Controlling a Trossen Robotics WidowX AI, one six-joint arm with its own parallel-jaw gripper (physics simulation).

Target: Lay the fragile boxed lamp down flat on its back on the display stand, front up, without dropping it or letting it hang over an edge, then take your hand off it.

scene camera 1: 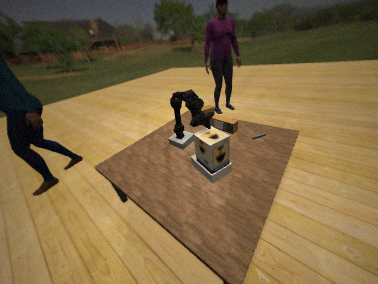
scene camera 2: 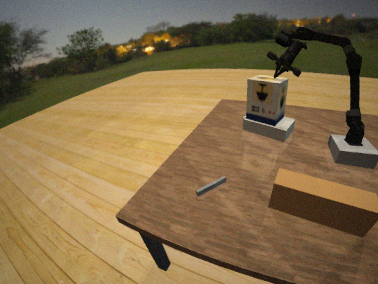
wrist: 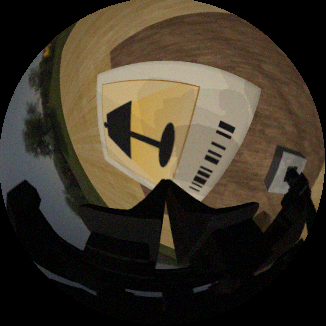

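Pixels of known places: gripper, fingertip midpoint: [scene camera 1: 210,128] [scene camera 2: 274,78] [wrist: 165,182]; arm's base, link origin: [scene camera 1: 180,136] [scene camera 2: 353,142] [wrist: 290,173].
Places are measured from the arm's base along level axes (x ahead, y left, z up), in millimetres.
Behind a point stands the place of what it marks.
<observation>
The boxed lamp [scene camera 1: 213,149] @(y -315, x 465, z 192 mm) [scene camera 2: 266,102] @(y -147, x 425, z 122 mm) [wrist: 150,115] @(y -243, x 392, z 230 mm) stands upright on the display stand [scene camera 1: 201,169] @(y -293, x 357, z -26 mm) [scene camera 2: 265,129] @(y -125, x 419, z -23 mm), with its blue band at the bottom and lamp pictures on its sides. In the wrist view its top face shows a lamp picture and a barcode. The white stand is hidden in the wrist view. My gripper [scene camera 1: 210,127] @(y -179, x 391, z 243 mm) [scene camera 2: 276,75] @(y -179, x 391, z 243 mm) [wrist: 165,182] @(y -179, x 391, z 243 mm) is shut and empty. It points down at the box's top, with its tips at or just above the top face, near an edge in the wrist view. Whether they touch it I cannot tell.
A long brown box [scene camera 1: 226,124] @(y 312, x 342, z 17 mm) [scene camera 2: 320,207] @(y 408, x 296, z 4 mm) and a grey bar [scene camera 1: 259,136] @(y 294, x 645, z -53 mm) [scene camera 2: 211,185] @(y 305, x 641, z -47 mm) lie on the wooden table [scene camera 1: 175,175] @(y -383, x 186, z -65 mm) [scene camera 2: 235,225] @(y 448, x 539, z -66 mm). The arm's white base [scene camera 1: 181,140] @(y -45, x 40, z -4 mm) [scene camera 2: 350,156] @(y 93, x 51, z -19 mm) stands near the display stand. Two people stand beyond the table in scene camera 1.
</observation>
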